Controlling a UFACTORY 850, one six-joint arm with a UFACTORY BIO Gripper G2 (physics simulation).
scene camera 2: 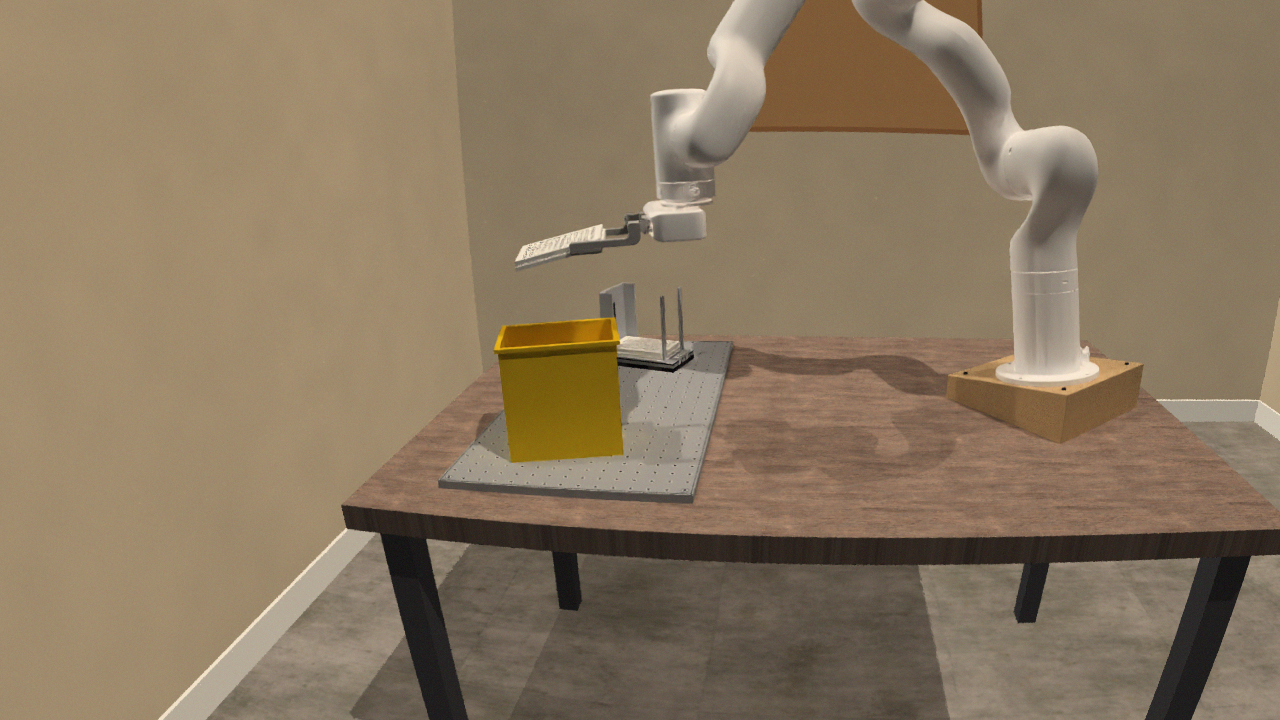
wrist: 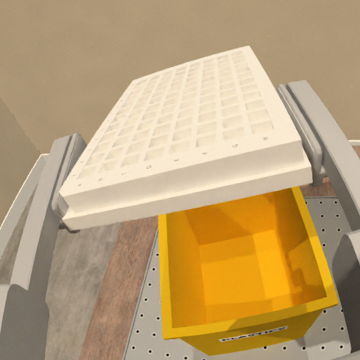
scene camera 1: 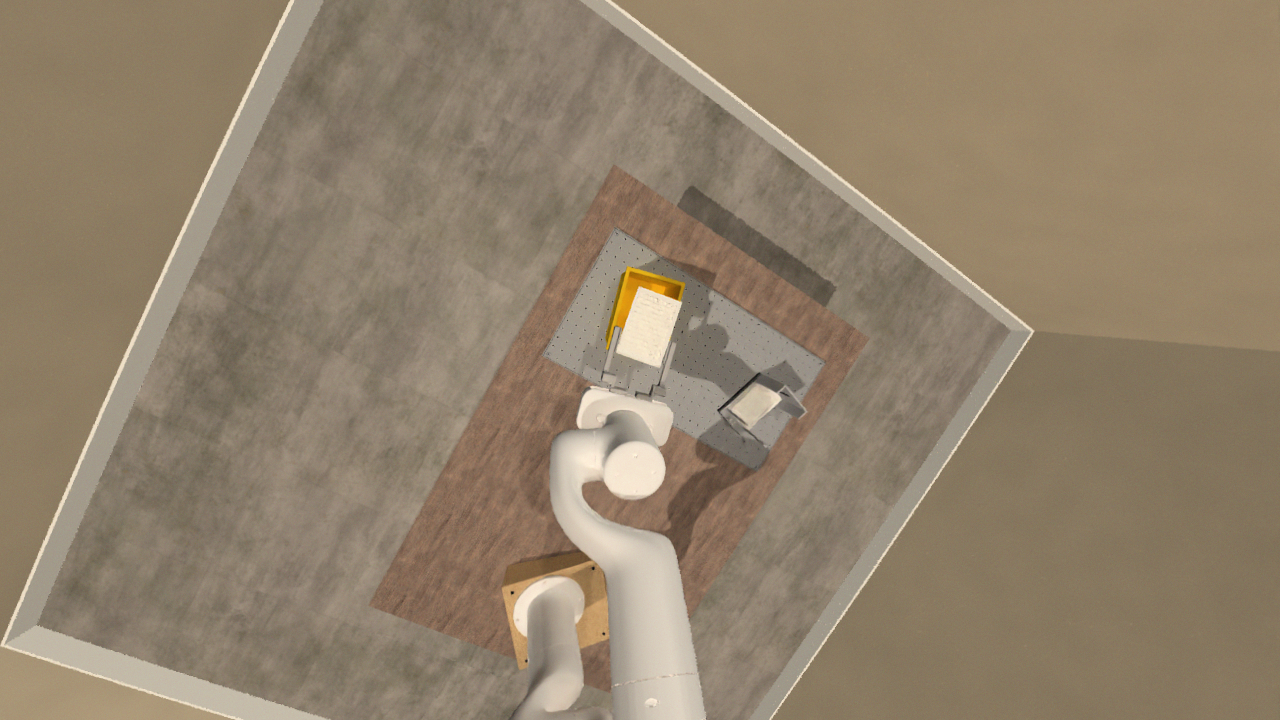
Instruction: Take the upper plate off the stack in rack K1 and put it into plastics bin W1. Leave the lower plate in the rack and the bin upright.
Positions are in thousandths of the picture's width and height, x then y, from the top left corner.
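My gripper (scene camera 1: 504, 465), (scene camera 2: 446, 338), (wrist: 496, 335). Yellow plastics bin W1 (scene camera 2: 438, 534), (scene camera 1: 493, 390), (wrist: 696, 754).
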